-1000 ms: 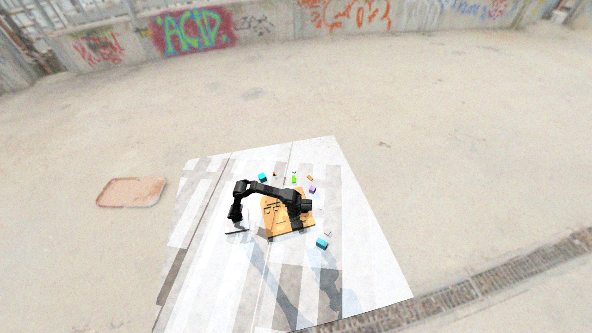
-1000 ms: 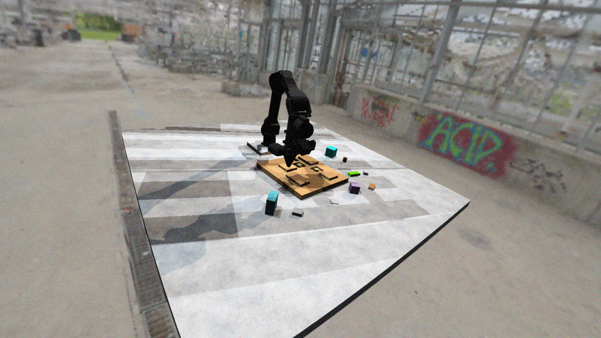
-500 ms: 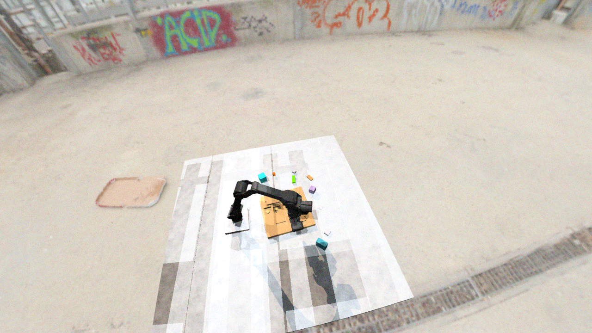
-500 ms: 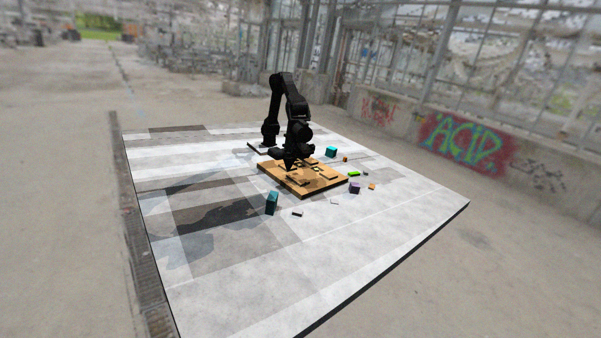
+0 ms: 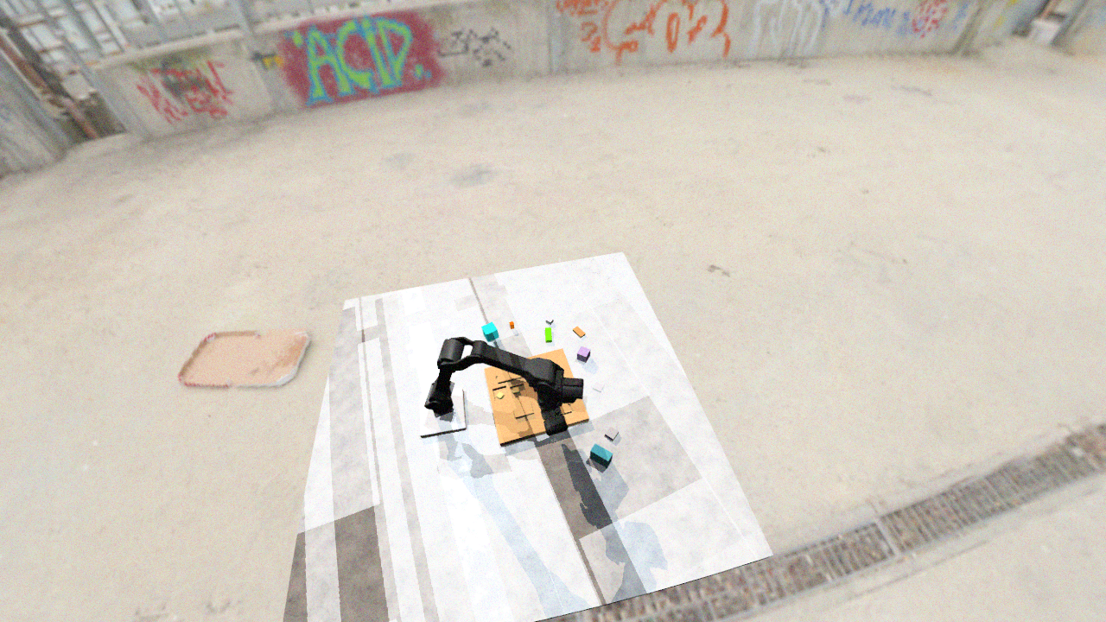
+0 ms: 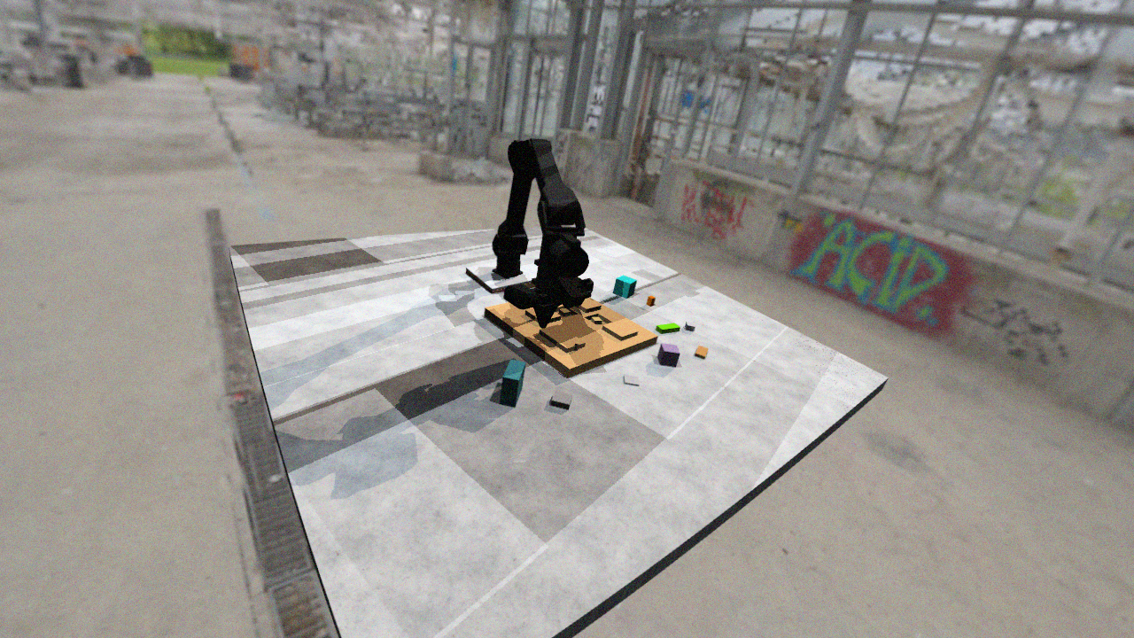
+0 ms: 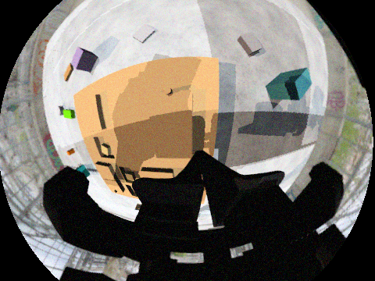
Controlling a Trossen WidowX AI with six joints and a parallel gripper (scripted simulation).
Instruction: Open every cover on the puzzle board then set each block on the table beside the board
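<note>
The tan puzzle board is 130 mm to the left of my gripper tip, 30 mm below it and 20 mm behind it. Round my gripper tip: grey piece (160 mm ahead, 110 mm to the right, 40 mm below); then teal block (170 mm to the right, 100 mm ahead, 20 mm below); then purple cube (210 mm ahead, 200 mm to the left, 30 mm below).
</note>
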